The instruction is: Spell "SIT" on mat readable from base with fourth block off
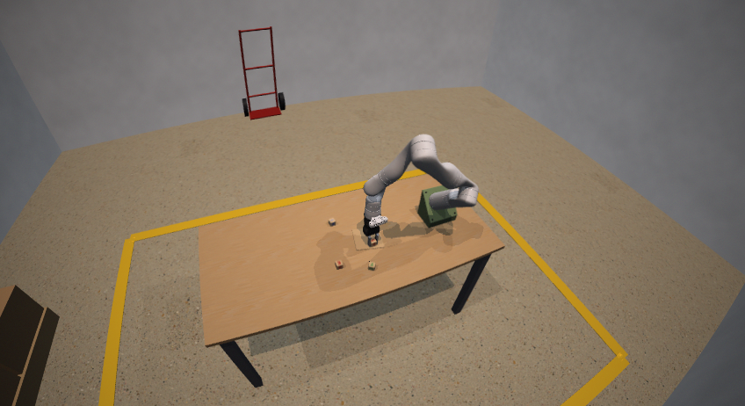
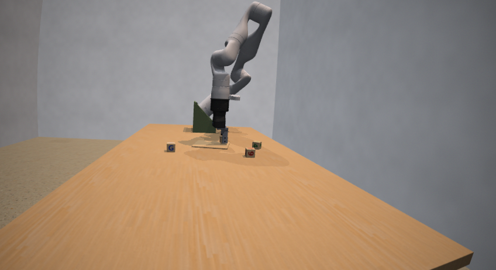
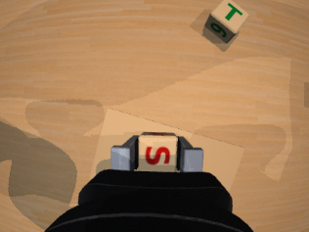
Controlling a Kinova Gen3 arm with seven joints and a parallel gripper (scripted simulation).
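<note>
My gripper is now 50 mm to the left of the tan mat and 30 mm above it. Also, from my hand: green-marked block 70 mm ahead, 120 mm to the left, 10 mm below; blue-marked block 130 mm ahead, 220 mm to the right, 10 mm below; E block 200 mm ahead, 50 mm to the left, 10 mm below.
</note>
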